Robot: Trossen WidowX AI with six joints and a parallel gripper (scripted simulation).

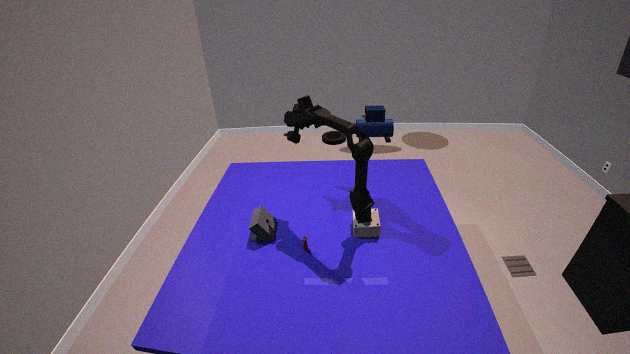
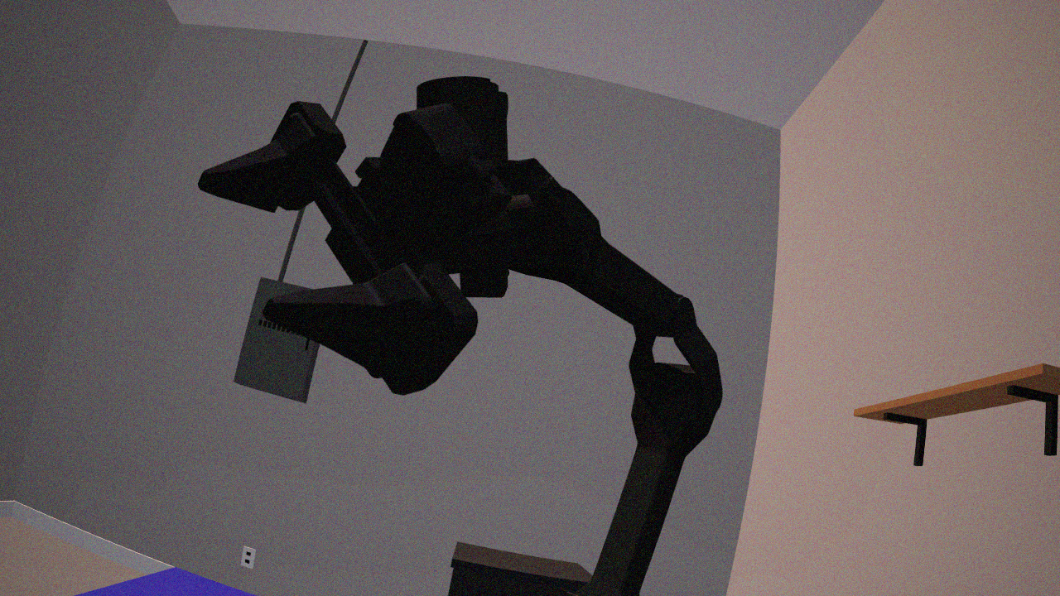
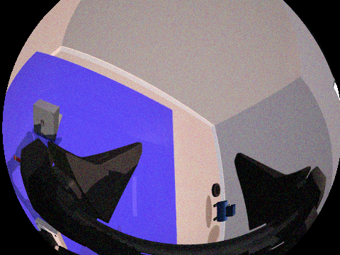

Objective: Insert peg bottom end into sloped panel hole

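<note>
Now: the red peg 450 mm to the left of my gripper tip, 340 mm below it and 40 mm behind it. The rest, counted from my gripper tip: grey sloped panel (350 mm below, 300 mm to the left, 150 mm ahead).
</note>
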